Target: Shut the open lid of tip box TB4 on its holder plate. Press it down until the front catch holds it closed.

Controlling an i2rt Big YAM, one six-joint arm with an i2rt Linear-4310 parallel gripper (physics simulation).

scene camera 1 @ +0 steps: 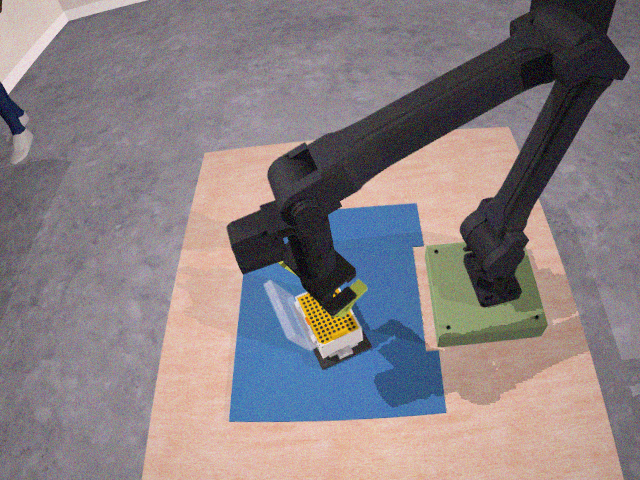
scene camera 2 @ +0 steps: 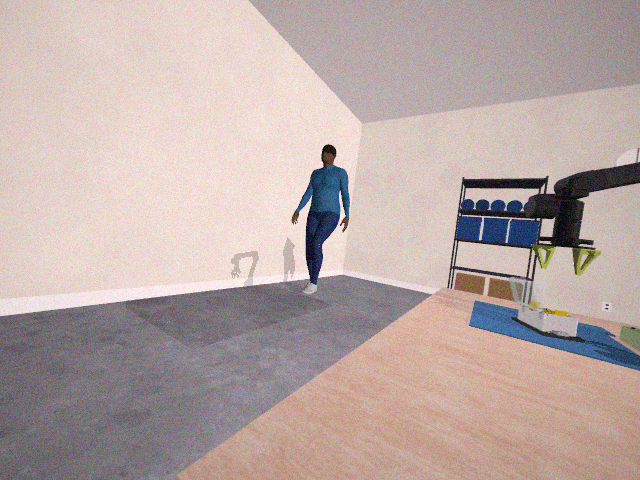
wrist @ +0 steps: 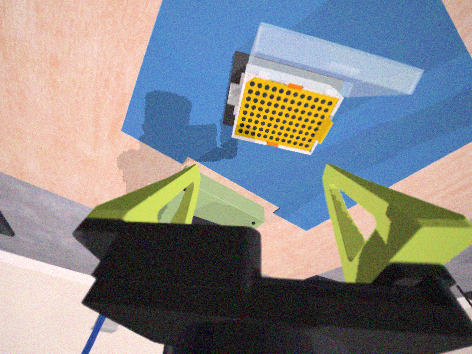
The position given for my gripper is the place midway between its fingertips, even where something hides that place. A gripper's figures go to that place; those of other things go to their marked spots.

My gripper (scene camera 1: 324,295) is 75 cm from the lens. A clear lid (scene camera 1: 289,314): 86 cm from the lens.
